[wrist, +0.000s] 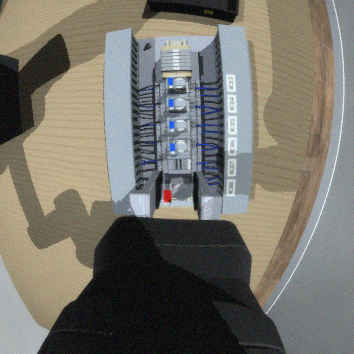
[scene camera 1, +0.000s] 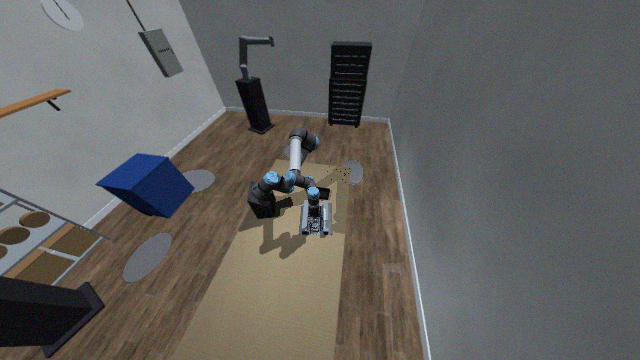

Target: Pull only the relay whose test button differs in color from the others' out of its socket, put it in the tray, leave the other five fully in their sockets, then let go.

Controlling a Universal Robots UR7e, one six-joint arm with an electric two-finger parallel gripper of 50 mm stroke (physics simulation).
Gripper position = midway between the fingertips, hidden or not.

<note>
In view: my gripper (wrist: 177, 182) and a relay (wrist: 176, 188).
</note>
